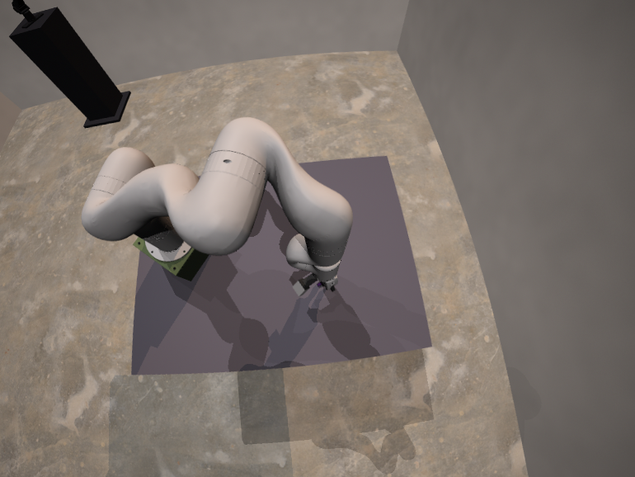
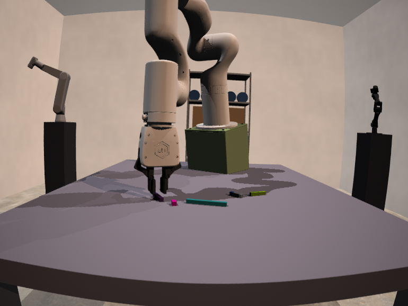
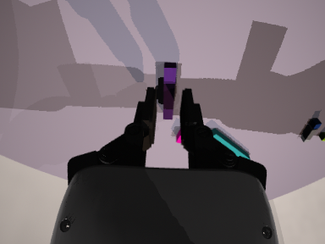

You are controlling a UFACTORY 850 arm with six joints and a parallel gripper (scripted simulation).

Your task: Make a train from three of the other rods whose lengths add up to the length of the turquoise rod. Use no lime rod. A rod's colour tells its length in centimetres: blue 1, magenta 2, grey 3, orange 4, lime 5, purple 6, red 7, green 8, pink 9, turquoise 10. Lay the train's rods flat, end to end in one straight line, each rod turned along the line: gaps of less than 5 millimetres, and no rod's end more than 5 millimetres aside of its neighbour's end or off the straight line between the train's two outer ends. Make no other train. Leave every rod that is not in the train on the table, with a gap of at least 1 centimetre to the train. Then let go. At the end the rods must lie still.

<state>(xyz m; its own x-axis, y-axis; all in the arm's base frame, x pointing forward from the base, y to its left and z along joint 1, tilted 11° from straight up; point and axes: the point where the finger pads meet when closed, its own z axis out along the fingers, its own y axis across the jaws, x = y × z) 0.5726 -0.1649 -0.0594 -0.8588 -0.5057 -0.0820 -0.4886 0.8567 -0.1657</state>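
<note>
Right now my hand is 30 mm above the purple rod. From my hand the other things lie so: blue rod 70 mm behind, 200 mm to the left, 30 mm below; then turquoise rod 30 mm ahead, 130 mm to the left, 30 mm below; then magenta rod 50 mm ahead, 50 mm to the left, 30 mm below.
</note>
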